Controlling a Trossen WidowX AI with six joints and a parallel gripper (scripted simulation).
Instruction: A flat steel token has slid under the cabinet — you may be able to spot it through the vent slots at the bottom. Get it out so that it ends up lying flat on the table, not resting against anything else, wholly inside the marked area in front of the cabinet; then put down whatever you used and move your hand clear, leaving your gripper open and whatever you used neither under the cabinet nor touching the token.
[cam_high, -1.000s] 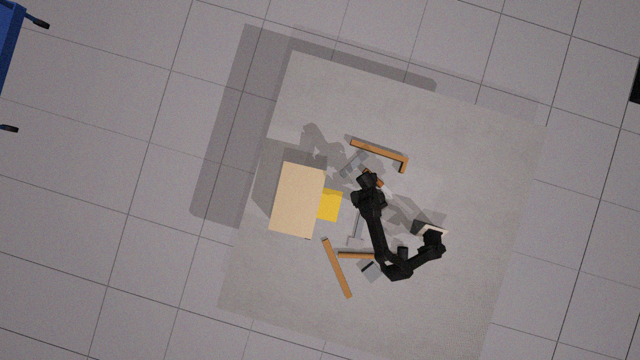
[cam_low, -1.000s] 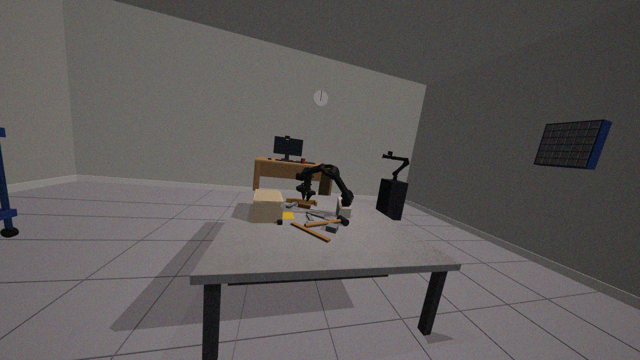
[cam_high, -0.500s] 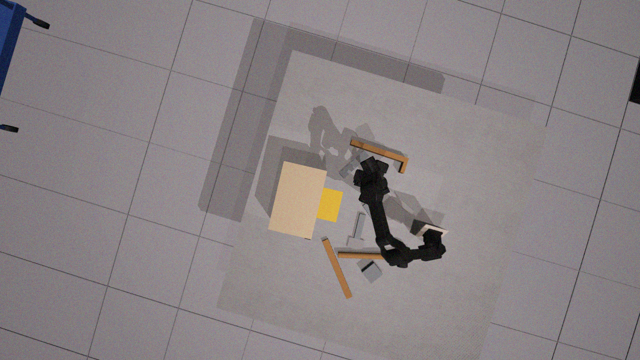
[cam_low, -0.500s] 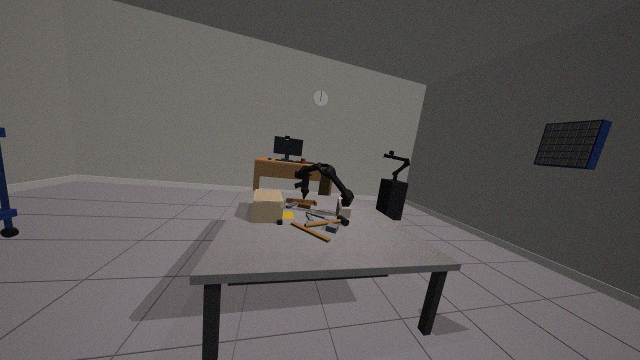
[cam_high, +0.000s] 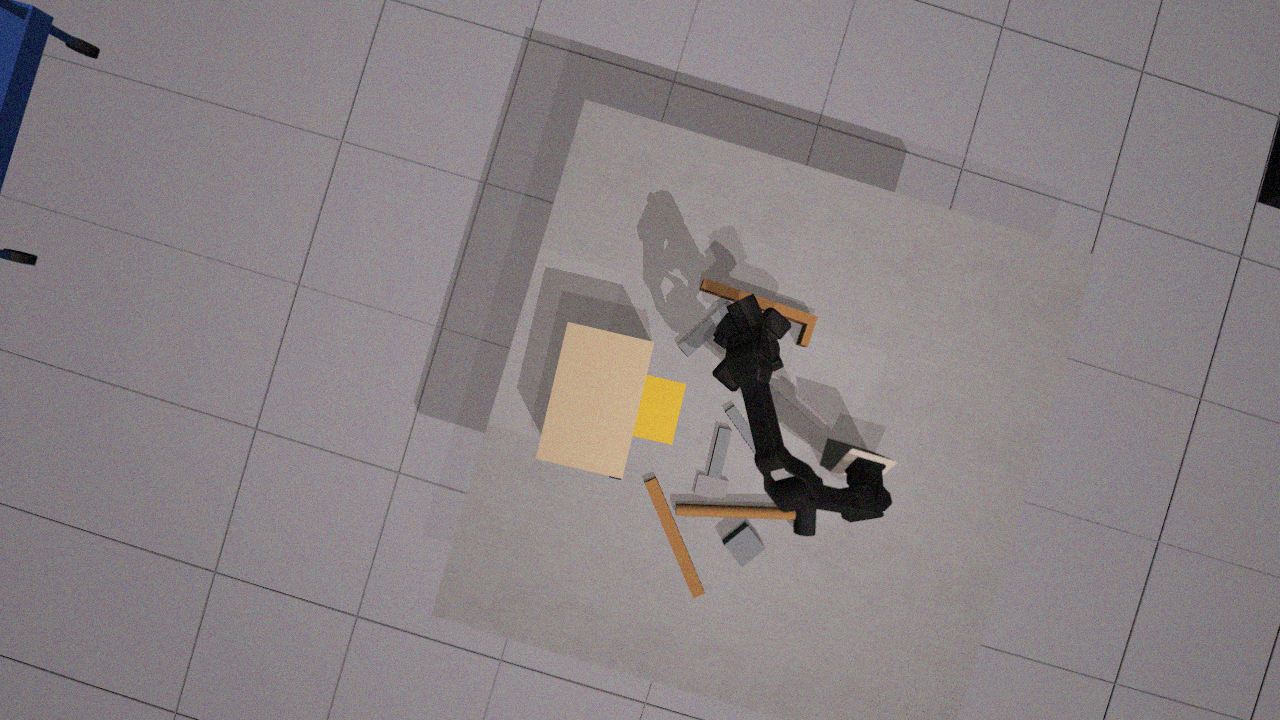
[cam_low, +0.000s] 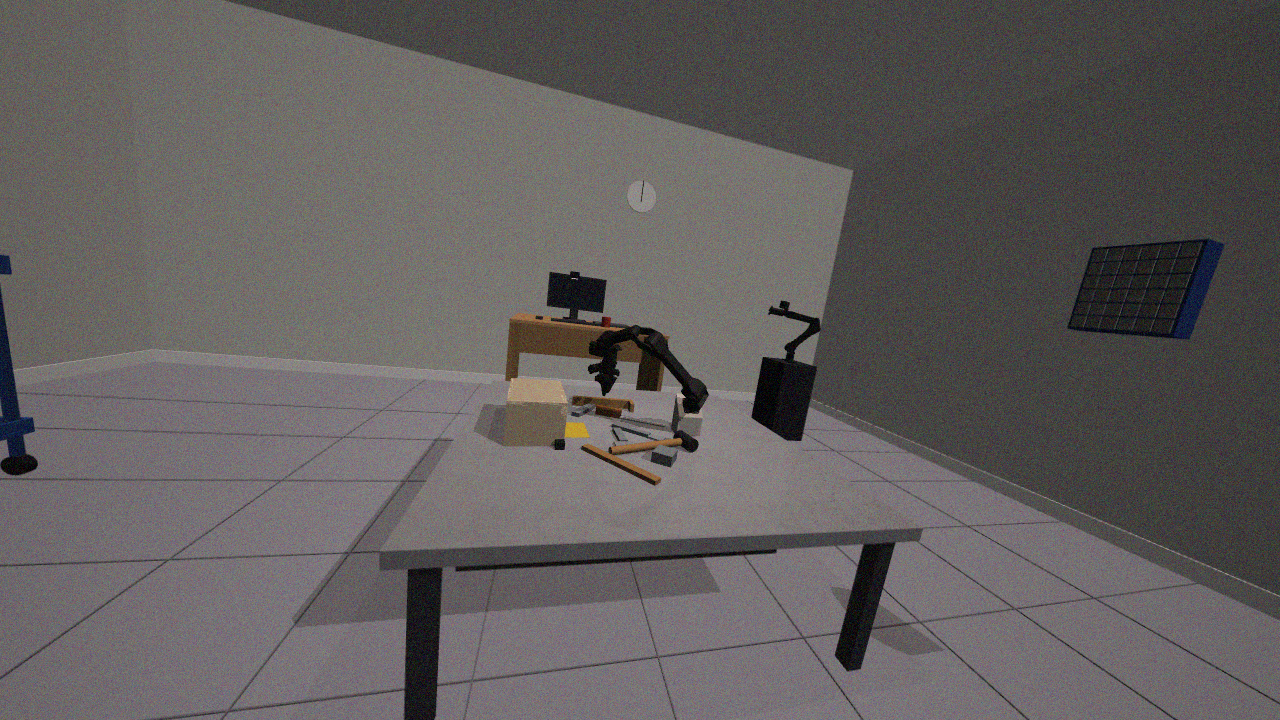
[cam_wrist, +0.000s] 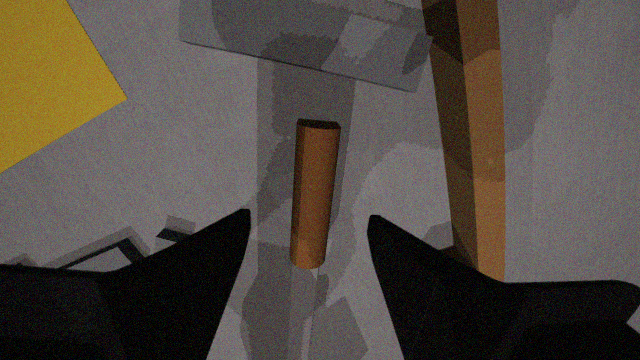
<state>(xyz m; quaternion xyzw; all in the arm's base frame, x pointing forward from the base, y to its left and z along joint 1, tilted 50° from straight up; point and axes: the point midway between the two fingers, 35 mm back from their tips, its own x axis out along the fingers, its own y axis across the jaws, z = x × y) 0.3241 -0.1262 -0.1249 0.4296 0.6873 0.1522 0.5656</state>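
Now: gripper tip 80 mm short of the grey bar, 80 mm above it and 30 mm to the left of it. Round my gripper tip: grey l-shaped bracket (290 mm to the left, 90 mm below, 30 mm behind); then grey block (440 mm to the left, 140 mm behind, 80 mm below); then grey steel token (320 mm ahead, 200 mm to the left, 90 mm below).
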